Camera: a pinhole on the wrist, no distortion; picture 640 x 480 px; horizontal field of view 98.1 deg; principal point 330.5 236.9 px. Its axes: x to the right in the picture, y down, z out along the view. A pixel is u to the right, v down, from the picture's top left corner.
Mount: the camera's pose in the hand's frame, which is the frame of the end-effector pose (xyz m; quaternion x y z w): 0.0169 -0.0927 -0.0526 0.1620 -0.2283 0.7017 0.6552
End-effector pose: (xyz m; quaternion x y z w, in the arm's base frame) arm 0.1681 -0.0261 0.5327 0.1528 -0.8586 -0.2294 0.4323
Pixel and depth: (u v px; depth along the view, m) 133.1 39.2 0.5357
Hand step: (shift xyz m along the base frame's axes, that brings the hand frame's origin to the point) -0.3777 -0.6991 -0.2228
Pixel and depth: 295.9 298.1 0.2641
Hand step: -0.0691 -0.1588 -0.2531
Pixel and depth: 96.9 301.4 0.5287
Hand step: -0.0101 -0.5544 -0.5426
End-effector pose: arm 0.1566 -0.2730 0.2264 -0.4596 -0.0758 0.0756 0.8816
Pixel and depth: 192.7 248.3 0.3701
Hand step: -0.0126 -0.1252 0.4570
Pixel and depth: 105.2 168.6 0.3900
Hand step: 0.1213 -0.2008 0.5390
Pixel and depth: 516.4 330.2 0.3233
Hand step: -0.1904 0.1817 0.2445
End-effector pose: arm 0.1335 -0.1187 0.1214 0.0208 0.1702 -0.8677 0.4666
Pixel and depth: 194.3 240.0 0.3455
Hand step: -0.3268 0.1633 0.2556
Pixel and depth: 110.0 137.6 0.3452
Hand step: -0.4767 0.1097 0.2131
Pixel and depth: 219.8 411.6 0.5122
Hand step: -0.2389 0.4625 0.4376
